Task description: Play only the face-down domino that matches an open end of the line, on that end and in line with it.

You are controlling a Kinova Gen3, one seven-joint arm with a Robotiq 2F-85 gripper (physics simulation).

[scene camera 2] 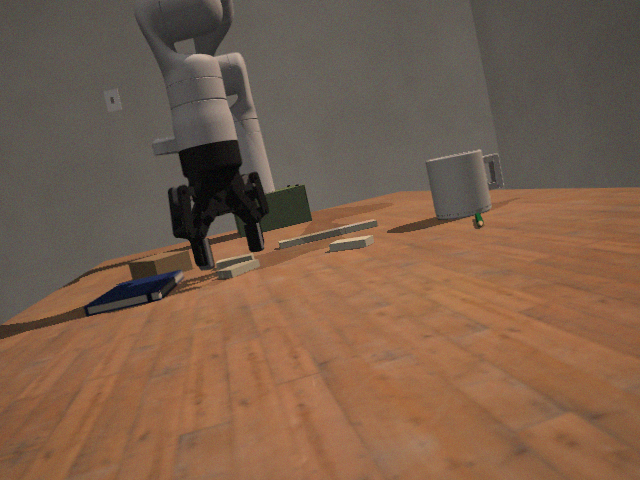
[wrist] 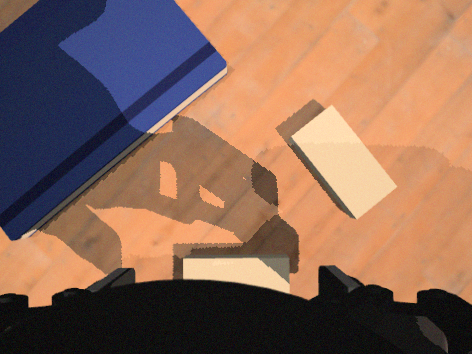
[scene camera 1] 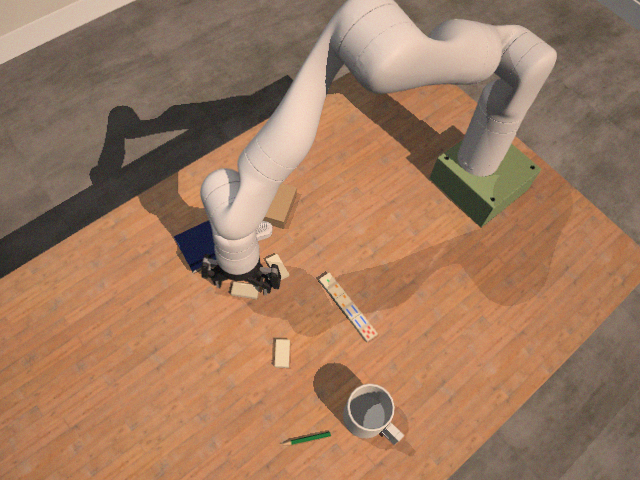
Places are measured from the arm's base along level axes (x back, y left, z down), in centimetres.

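Pixels of known places: gripper, between the fingertips: [scene camera 2: 233, 259] [scene camera 1: 242, 287]; arm's base, origin of its link: [scene camera 1: 478, 159].
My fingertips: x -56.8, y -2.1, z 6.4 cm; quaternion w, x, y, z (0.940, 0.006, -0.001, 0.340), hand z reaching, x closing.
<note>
Ahead of a thing's pixels: the offset from my fingertips to its top centre. "spot": to the spot under its first point.
Three dominoes form a straight line @(spot: dx +15.7, dy +13.7, dz +0.8 cm) [scene camera 1: 347, 306] [scene camera 2: 328, 235]. Its upper-left end in scene camera 1 shows one green pip; its other end shows several red pips. Three blank-backed dominoes lie loose. The nearest one @(dx +0.3, dy +0.3, dz +0.8 cm) [scene camera 1: 244, 291] [scene camera 2: 238, 269] [wrist: 220, 270] lies below and between the fingers of my gripper [scene camera 1: 244, 287] [scene camera 2: 231, 257] [wrist: 226, 288], which is open and empty, low over the table. A second domino @(dx +8.3, dy -0.8, dz +0.8 cm) [scene camera 1: 277, 265] [scene camera 2: 235, 259] [wrist: 345, 162] lies angled close by. A third domino @(dx +0.0, dy +15.2, dz +0.8 cm) [scene camera 1: 281, 353] [scene camera 2: 351, 243] lies apart, nearer the mug. Their pips are hidden.
A blue book @(dx +0.2, dy -12.8, dz +0.6 cm) [scene camera 1: 195, 244] [scene camera 2: 135, 292] [wrist: 165, 65] lies beside the gripper. A tan box @(dx +15.5, dy -13.3, dz -1.2 cm) [scene camera 1: 282, 206] [scene camera 2: 160, 264] and a white object [scene camera 1: 264, 230] are behind the arm. A mug @(dx +7.2, dy +34.6, dz -6.8 cm) [scene camera 1: 369, 411] [scene camera 2: 459, 186] and green pencil @(dx -4.5, dy +30.9, dz +1.1 cm) [scene camera 1: 310, 438] [scene camera 2: 479, 220] lie farther off.
</note>
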